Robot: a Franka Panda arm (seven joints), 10 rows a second.
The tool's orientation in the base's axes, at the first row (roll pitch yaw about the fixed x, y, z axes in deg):
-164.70, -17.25, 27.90
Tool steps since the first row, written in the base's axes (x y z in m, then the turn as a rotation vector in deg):
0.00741, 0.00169, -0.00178, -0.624, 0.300, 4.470
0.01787, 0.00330, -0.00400, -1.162, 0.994, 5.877
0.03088, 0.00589, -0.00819, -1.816, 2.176, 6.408
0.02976, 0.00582, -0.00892, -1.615, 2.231, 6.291
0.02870, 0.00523, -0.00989, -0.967, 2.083, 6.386
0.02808, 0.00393, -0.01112, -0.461, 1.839, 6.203
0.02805, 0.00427, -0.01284, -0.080, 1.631, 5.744
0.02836, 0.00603, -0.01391, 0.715, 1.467, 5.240
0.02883, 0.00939, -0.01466, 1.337, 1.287, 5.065
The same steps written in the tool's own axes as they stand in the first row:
0.00648, 0.00293, 0.00322, 0.933, -1.696, -4.088
0.01537, 0.00762, 0.00721, 1.206, -2.897, -5.199
0.02627, 0.01333, 0.01370, 1.340, -4.335, -5.339
0.02507, 0.01299, 0.01420, 1.499, -4.246, -5.185
0.02363, 0.01316, 0.01474, 2.008, -3.812, -5.243
0.02216, 0.01421, 0.01532, 2.272, -3.303, -5.099
0.02178, 0.01435, 0.01702, 2.365, -2.820, -4.703
0.02251, 0.01335, 0.01869, 2.813, -2.145, -4.196
0.02418, 0.01104, 0.02068, 3.206, -1.630, -4.020

